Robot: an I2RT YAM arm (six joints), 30 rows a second.
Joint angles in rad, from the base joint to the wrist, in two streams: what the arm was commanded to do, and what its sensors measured. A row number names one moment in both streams.
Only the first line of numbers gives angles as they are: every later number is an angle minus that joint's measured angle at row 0.
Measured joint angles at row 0:
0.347, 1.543, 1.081, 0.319, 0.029, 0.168
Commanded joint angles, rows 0 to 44:
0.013, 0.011, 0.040, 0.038, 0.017, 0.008
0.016, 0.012, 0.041, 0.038, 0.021, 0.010
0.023, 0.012, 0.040, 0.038, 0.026, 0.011
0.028, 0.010, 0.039, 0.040, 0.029, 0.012
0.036, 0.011, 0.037, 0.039, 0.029, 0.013
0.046, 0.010, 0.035, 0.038, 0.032, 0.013
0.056, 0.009, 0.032, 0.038, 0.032, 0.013
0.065, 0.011, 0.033, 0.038, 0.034, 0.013
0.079, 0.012, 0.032, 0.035, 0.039, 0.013
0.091, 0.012, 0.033, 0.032, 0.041, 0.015
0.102, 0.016, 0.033, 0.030, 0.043, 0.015
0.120, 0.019, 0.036, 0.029, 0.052, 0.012
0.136, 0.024, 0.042, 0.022, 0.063, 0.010
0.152, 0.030, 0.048, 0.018, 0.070, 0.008
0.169, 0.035, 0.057, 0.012, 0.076, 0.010
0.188, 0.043, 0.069, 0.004, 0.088, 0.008
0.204, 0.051, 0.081, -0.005, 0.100, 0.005
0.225, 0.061, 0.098, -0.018, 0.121, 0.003
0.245, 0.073, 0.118, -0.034, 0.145, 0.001
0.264, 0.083, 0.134, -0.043, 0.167, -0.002
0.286, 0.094, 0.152, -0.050, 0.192, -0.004
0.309, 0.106, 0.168, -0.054, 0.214, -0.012
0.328, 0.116, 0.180, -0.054, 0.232, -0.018
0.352, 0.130, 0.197, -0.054, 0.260, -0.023
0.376, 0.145, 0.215, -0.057, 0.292, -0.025
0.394, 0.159, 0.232, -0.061, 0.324, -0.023
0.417, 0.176, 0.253, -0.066, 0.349, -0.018
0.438, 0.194, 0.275, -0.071, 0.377, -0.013
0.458, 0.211, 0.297, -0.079, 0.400, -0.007
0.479, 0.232, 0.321, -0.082, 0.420, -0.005
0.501, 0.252, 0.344, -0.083, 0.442, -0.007
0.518, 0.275, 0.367, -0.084, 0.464, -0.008
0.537, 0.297, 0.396, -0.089, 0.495, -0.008
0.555, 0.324, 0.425, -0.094, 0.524, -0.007
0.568, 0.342, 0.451, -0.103, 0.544, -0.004
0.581, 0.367, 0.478, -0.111, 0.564, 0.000
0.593, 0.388, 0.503, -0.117, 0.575, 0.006
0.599, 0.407, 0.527, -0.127, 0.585, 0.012
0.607, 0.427, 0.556, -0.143, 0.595, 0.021
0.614, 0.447, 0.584, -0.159, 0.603, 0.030
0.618, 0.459, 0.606, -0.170, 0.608, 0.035
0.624, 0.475, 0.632, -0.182, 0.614, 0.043
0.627, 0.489, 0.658, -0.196, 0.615, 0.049
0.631, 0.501, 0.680, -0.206, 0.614, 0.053
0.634, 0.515, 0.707, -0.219, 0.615, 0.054
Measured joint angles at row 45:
0.613, 0.500, 0.635, -0.159, 0.634, 0.047
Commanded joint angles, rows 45 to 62:
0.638, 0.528, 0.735, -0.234, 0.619, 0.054
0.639, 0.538, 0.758, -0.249, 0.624, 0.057
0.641, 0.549, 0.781, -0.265, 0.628, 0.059
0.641, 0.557, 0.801, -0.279, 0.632, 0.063
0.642, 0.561, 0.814, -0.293, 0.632, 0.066
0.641, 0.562, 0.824, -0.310, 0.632, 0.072
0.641, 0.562, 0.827, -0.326, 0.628, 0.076
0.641, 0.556, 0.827, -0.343, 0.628, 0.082
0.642, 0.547, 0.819, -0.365, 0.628, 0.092
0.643, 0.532, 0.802, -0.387, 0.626, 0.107
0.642, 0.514, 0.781, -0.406, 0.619, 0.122
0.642, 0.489, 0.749, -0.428, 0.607, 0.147
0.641, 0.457, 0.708, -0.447, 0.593, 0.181
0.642, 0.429, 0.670, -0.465, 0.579, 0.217
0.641, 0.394, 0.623, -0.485, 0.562, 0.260
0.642, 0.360, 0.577, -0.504, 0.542, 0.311
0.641, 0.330, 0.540, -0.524, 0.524, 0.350
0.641, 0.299, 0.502, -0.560, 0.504, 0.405
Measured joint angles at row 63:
0.636, 0.387, 0.562, -0.459, 0.558, 0.245
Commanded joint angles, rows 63 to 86:
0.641, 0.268, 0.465, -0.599, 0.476, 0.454
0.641, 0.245, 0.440, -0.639, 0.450, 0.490
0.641, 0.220, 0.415, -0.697, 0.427, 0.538
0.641, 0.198, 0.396, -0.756, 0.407, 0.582
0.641, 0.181, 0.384, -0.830, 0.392, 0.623
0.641, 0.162, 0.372, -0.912, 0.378, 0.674
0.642, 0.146, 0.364, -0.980, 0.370, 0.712
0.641, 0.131, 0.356, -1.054, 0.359, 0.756
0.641, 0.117, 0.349, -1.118, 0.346, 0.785
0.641, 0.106, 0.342, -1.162, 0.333, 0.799
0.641, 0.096, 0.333, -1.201, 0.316, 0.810
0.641, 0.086, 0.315, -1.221, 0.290, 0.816
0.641, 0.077, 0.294, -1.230, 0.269, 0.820
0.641, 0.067, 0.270, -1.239, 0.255, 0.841
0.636, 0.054, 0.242, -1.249, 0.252, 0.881
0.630, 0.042, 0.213, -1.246, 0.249, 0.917
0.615, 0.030, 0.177, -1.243, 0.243, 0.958
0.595, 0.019, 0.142, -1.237, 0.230, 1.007
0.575, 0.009, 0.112, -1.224, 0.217, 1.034
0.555, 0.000, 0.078, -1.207, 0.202, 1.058
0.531, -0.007, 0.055, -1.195, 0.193, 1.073
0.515, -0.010, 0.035, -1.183, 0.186, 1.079
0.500, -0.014, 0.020, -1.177, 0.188, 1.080
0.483, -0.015, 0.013, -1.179, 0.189, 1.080
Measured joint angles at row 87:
0.518, 0.013, 0.031, -1.168, 0.214, 1.005
